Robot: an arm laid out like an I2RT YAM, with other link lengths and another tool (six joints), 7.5 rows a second.
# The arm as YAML. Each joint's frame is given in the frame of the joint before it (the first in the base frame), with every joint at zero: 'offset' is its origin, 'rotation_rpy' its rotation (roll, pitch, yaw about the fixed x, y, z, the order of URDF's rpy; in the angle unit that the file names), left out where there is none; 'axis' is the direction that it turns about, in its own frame. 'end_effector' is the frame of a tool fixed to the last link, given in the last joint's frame.
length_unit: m
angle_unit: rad
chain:
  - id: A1
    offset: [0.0, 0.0, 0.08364]
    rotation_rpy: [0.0, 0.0, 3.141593]
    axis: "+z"
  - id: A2
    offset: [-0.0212, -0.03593, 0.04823]
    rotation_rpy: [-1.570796, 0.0, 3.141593]
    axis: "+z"
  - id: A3
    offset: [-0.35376, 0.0, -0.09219]
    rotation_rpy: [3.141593, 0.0, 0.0]
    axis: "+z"
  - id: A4
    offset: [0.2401, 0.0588, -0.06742]
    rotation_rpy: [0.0, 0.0, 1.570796]
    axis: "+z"
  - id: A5
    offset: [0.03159, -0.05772, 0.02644]
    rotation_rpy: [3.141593, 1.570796, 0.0]
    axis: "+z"
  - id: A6
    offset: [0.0, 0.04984, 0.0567]
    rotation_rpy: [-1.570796, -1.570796, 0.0]
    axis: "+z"
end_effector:
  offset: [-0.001, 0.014, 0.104]
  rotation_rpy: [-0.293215, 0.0, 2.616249]
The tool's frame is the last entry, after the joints.
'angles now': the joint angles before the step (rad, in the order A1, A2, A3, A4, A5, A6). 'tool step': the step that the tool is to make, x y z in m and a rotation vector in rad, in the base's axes. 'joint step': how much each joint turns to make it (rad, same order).
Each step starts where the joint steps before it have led.
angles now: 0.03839 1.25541 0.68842 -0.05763 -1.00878 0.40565
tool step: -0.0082 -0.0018 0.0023 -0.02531 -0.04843 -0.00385
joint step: -0.00143 -0.04097 -0.00995 -0.01584 0.01766 -0.03834
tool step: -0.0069 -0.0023 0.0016 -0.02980 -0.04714 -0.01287
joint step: -0.00004 -0.04140 -0.00936 -0.01381 0.02840 -0.03352
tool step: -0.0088 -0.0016 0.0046 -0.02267 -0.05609 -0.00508
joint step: 0.00014 -0.04873 -0.00656 -0.01217 0.01785 -0.03092
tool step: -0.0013 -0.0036 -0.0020 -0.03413 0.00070 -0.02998
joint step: -0.00013 -0.01751 0.00716 -0.04324 0.04353 -0.02082
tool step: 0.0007 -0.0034 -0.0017 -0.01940 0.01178 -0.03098
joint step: -0.00177 -0.00894 0.00546 -0.02645 0.03482 0.00055
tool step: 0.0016 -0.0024 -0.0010 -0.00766 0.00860 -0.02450
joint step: -0.00140 -0.00408 0.00129 -0.00643 0.02327 0.01035
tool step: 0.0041 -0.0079 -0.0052 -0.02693 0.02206 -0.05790
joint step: -0.01453 -0.00282 0.00114 -0.02365 0.05066 0.00423
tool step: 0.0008 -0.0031 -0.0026 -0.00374 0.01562 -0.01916
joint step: -0.00984 0.00093 -0.00153 -0.01066 0.00963 0.00361
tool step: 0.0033 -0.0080 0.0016 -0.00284 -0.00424 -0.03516
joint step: -0.03648 -0.00272 0.00540 -0.00688 0.00057 -0.00429
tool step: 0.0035 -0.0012 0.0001 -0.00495 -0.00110 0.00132
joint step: -0.00692 0.01394 0.00804 -0.00165 -0.00378 -0.01246
